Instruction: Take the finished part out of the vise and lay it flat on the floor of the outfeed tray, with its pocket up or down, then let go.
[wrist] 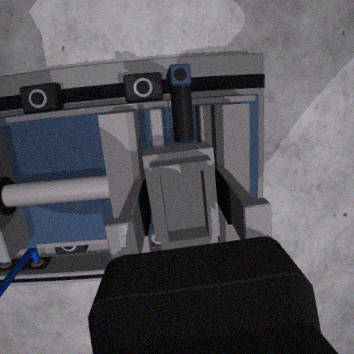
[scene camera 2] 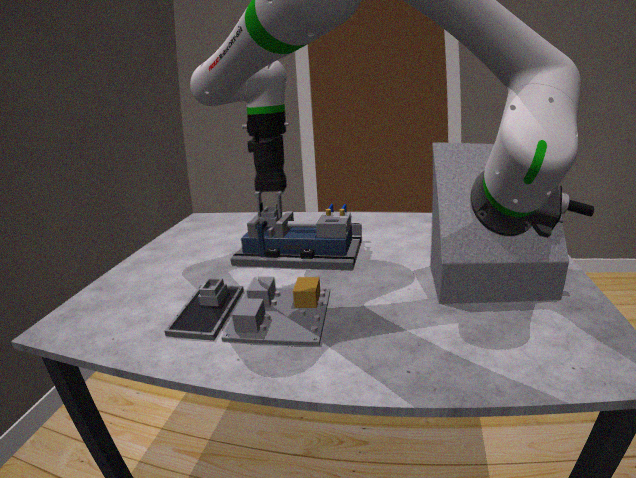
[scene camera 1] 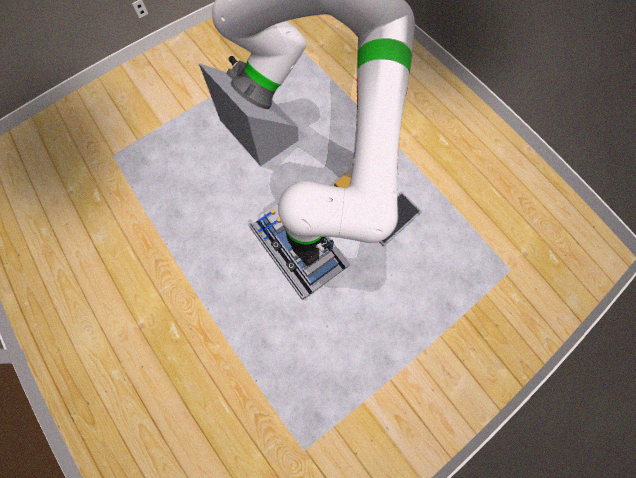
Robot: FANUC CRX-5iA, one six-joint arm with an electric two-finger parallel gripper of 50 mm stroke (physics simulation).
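Places are measured from the arm's base along level axes (x ahead, y left, z up), in metres.
Pixels of known places: gripper, between the fingertips: (wrist: 181,190) (scene camera 2: 270,216); arm's base, origin of its link: (scene camera 2: 504,201) (scene camera 1: 250,94).
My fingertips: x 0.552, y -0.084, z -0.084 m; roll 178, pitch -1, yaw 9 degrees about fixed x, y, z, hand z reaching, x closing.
Ahead of a thing's pixels: the offset from my fingertips to its middle.
The finished part @(0.000 m ahead, 0.004 m right, 0.000 m up) (scene camera 2: 268,212) (wrist: 184,200) is a grey block with a rectangular pocket facing up. It is between the jaws of the vise @(0.065 m back, 0.011 m right, 0.048 m down) (scene camera 2: 303,245) (wrist: 60,150), which has a blue body. In the wrist view a gap shows between the part and the left jaw. My gripper (scene camera 2: 269,206) (wrist: 181,190) points straight down and is shut on the part, one finger on each side. The part's underside is hidden. The outfeed tray (scene camera 2: 190,334) (scene camera 1: 407,209) is dark with a low grey rim. In scene camera 1 the arm hides the part.
A grey part @(0.017 m ahead, 0.272 m left, 0.074 m down) (scene camera 2: 212,293) with a pocket sits in the tray's far end. Beside the tray a pegged plate @(0.138 m back, 0.287 m left, 0.093 m down) (scene camera 2: 287,333) bears two grey blocks @(0.104 m back, 0.340 m left, 0.071 m down) (scene camera 2: 248,315) @(0.087 m back, 0.251 m left, 0.071 m down) (scene camera 2: 261,290) and an orange block @(0.175 m back, 0.233 m left, 0.071 m down) (scene camera 2: 306,292). A black stop rod @(0.001 m back, 0.047 m left, 0.007 m down) (wrist: 182,115) reaches over the vise to the part's edge.
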